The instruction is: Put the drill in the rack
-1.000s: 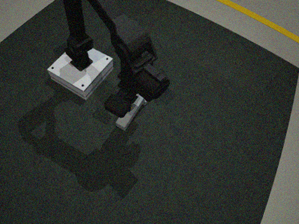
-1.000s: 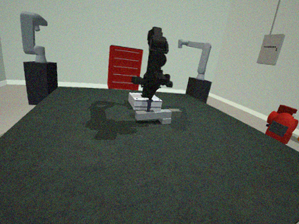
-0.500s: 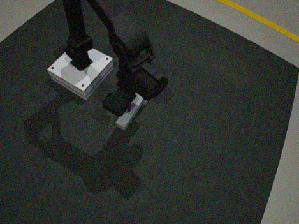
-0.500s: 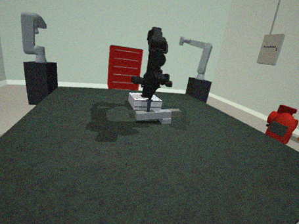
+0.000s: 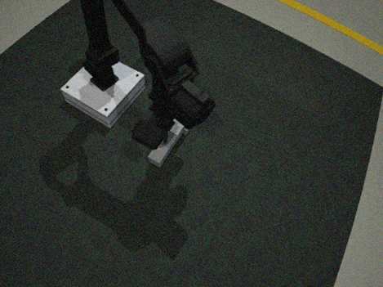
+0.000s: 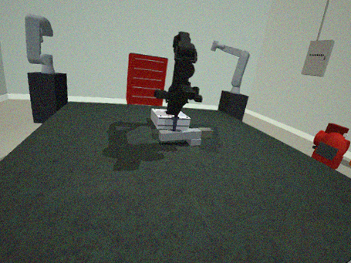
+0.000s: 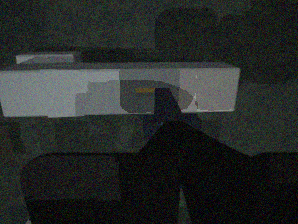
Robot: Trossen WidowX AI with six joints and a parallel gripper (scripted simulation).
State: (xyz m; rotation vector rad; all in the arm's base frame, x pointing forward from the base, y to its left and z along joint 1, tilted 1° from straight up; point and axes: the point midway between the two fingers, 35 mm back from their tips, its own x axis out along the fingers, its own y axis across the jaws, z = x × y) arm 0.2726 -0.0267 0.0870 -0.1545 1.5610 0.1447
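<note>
Now: gripper tip 30 mm above the key. From my gripper tip the other things lie so: grey housing 40 mm to the left, 80 mm below; rack 110 mm behind, 190 mm to the left, 100 mm below; drill 10 mm behind, 60 mm to the left, 70 mm below.
</note>
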